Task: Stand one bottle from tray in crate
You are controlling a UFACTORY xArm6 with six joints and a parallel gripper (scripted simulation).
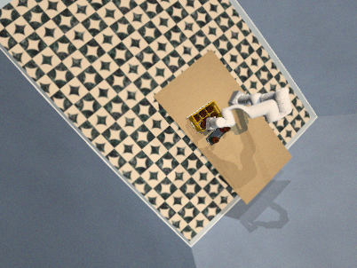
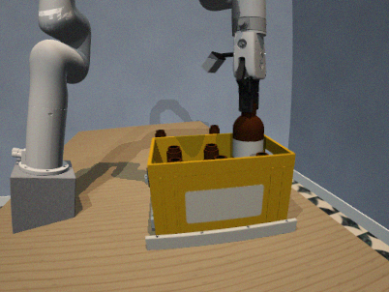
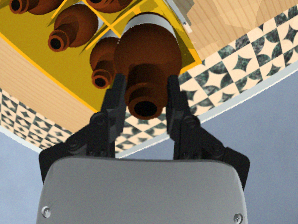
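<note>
My hand is 170 mm above the yellow crate, 90 mm past it and 40 mm to the left of it. The rest, counted from my hand: grey tray 250 mm below, 210 mm to the left, 110 mm behind.
</note>
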